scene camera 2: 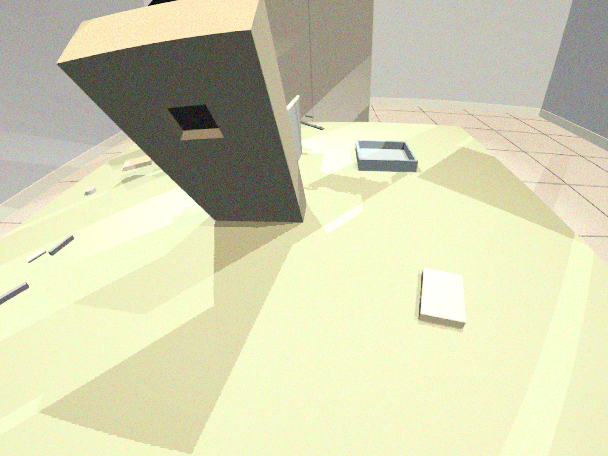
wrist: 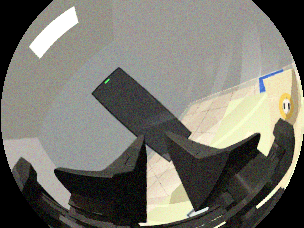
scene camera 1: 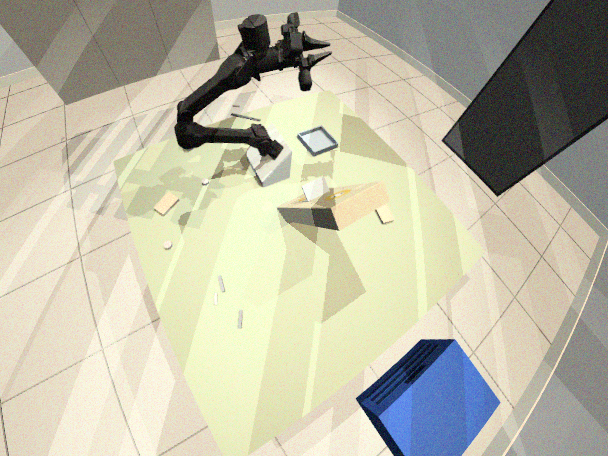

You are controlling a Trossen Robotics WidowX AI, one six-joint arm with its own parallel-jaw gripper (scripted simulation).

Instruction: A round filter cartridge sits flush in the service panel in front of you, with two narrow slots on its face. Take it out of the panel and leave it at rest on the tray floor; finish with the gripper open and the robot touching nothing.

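The wrist view takes in the gripper, and so does scene camera 1, while in scene camera 2 the gripper is out of frame. On the gripper, (wrist: 253, 158) and (scene camera 1: 307, 62) are the same spot. A tan box likewise has (wrist: 275, 88) and (scene camera 1: 361, 188) as the same spot on it.
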